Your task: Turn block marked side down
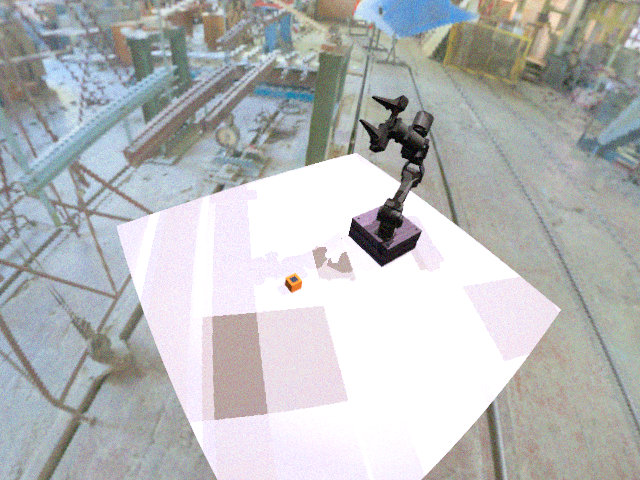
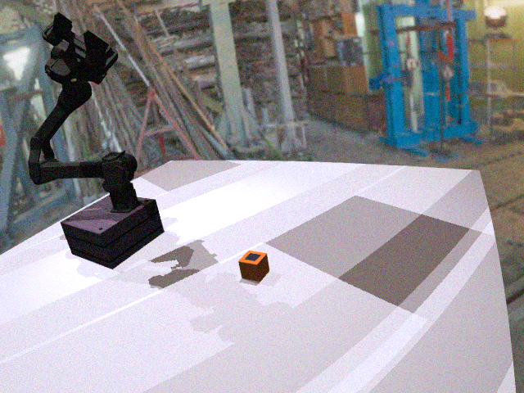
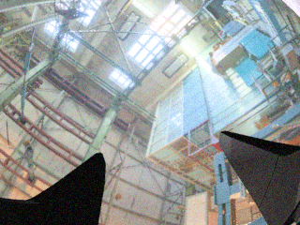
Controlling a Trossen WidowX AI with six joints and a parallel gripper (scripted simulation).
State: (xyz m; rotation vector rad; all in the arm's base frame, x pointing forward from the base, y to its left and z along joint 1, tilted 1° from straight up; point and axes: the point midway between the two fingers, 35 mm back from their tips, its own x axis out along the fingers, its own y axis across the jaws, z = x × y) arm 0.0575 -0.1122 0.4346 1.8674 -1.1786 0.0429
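My gripper tip is now 51 cm above the orange block, 28 cm short of it and 3 cm to the right of it.
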